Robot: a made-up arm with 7 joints.
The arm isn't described. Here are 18 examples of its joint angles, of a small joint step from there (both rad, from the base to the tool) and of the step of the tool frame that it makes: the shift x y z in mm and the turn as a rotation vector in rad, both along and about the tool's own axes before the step.
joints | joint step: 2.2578 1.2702 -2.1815 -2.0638 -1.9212 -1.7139 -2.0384 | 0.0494 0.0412 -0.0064 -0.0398 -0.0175 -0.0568 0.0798
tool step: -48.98 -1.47 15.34 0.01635 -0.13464 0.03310
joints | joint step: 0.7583 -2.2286 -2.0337 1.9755 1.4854 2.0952 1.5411 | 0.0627 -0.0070 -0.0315 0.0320 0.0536 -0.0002 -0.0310
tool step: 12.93 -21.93 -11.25 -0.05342 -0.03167 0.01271
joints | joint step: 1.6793 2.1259 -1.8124 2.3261 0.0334 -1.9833 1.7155 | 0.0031 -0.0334 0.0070 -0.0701 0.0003 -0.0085 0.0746
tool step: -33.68 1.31 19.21 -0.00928 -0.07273 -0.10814
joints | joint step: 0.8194 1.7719 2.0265 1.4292 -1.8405 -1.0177 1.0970 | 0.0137 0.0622 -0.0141 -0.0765 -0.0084 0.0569 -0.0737
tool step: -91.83 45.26 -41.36 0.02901 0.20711 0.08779
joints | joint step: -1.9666 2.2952 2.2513 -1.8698 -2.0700 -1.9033 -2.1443 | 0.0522 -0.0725 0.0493 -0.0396 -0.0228 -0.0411 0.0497
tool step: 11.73 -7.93 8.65 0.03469 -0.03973 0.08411
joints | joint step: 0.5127 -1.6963 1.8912 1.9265 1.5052 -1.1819 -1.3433 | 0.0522 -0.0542 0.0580 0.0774 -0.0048 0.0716 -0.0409
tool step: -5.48 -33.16 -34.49 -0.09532 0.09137 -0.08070
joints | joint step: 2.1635 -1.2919 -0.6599 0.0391 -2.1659 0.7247 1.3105 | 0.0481 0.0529 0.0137 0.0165 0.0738 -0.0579 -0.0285
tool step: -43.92 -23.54 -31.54 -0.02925 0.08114 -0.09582
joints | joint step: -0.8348 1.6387 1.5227 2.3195 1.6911 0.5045 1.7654 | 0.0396 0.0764 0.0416 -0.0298 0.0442 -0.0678 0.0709
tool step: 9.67 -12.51 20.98 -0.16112 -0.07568 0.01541
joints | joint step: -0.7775 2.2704 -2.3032 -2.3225 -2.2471 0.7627 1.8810 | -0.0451 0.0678 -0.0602 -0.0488 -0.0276 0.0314 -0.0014
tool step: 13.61 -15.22 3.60 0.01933 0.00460 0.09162
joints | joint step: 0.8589 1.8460 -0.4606 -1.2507 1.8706 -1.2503 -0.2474 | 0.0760 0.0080 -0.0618 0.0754 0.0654 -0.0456 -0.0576
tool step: -33.06 55.56 -53.32 -0.03938 0.16136 0.12772
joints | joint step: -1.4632 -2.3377 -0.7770 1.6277 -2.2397 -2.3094 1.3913 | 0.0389 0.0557 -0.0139 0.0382 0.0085 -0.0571 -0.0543
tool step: 47.40 47.84 -14.72 0.09839 -0.03559 -0.04919
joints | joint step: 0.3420 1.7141 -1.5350 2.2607 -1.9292 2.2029 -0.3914 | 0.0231 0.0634 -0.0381 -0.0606 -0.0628 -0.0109 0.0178
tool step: -9.09 60.70 27.86 -0.03686 -0.04478 0.08652
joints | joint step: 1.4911 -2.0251 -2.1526 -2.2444 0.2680 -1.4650 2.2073 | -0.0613 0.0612 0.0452 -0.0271 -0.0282 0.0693 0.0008
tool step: 7.85 -11.72 12.95 -0.02430 -0.02625 0.08038
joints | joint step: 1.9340 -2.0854 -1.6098 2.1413 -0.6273 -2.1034 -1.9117 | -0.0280 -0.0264 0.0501 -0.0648 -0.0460 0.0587 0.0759
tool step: 44.06 6.08 15.15 0.01083 -0.03136 0.05715
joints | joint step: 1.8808 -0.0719 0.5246 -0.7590 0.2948 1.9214 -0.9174 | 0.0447 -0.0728 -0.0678 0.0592 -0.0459 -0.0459 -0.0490
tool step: 24.65 -5.50 -12.94 -0.00925 0.06735 -0.03407
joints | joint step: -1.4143 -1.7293 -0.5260 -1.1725 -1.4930 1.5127 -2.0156 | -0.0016 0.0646 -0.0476 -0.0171 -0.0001 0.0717 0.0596
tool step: 9.58 -24.23 14.32 0.02409 -0.03908 0.00476
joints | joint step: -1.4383 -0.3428 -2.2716 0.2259 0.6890 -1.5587 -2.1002 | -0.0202 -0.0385 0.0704 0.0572 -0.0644 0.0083 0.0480
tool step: 33.09 10.73 -26.88 0.05592 0.02124 0.06542
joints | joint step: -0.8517 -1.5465 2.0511 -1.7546 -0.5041 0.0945 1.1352 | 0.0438 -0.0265 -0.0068 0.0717 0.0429 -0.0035 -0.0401
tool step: 24.27 -30.64 -2.98 -0.04261 -0.00645 0.03536
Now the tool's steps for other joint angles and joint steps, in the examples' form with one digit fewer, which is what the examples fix.
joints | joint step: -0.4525 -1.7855 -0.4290 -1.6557 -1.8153 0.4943 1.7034 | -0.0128 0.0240 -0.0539 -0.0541 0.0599 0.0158 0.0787
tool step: 59.4 -4.0 5.3 -0.0083 -0.2027 0.0242
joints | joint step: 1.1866 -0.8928 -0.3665 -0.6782 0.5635 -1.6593 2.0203 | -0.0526 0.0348 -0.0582 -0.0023 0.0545 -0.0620 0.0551
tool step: -14.0 20.7 -11.6 0.0722 -0.0766 -0.0937
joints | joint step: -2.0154 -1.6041 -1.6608 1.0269 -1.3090 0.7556 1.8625 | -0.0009 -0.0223 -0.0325 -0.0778 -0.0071 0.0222 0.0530
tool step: 25.2 45.1 8.5 0.0815 -0.0922 -0.0467
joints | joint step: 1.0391 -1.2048 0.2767 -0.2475 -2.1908 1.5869 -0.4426 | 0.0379 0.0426 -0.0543 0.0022 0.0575 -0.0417 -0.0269
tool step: 3.6 40.4 37.8 0.0797 -0.0277 0.0449
